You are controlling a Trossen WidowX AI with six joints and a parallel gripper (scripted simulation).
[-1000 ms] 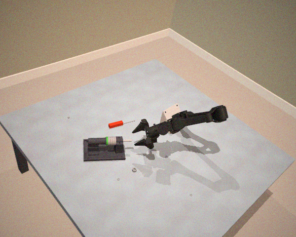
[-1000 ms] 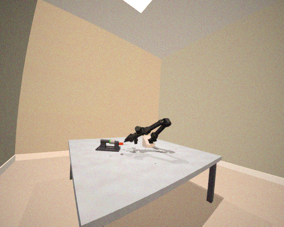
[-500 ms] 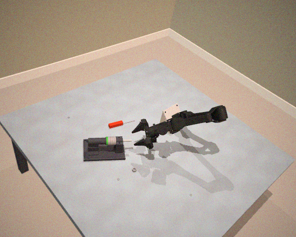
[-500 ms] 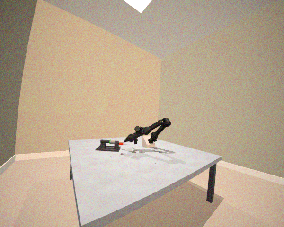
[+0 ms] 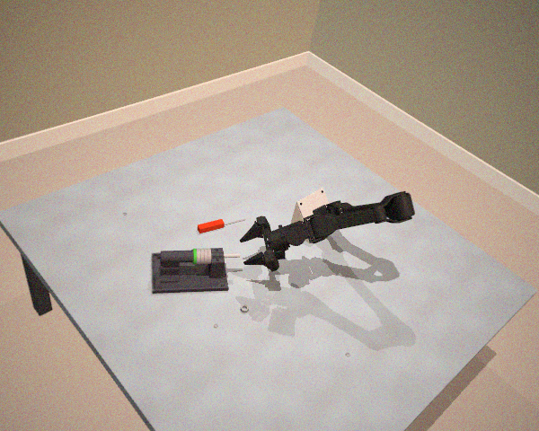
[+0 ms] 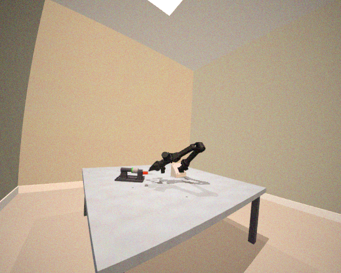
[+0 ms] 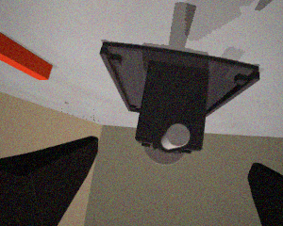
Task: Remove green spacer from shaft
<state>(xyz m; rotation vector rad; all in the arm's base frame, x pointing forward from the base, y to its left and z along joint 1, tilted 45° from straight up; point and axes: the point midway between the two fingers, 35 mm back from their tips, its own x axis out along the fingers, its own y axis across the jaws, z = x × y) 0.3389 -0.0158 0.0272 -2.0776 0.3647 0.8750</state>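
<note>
Now: the thin grey shaft 9 cm ahead of my gripper tip, 6 cm to the right of it and 1 cm below it. Round my gripper tip: green spacer (12 cm ahead, 8 cm to the right, 1 cm below).
</note>
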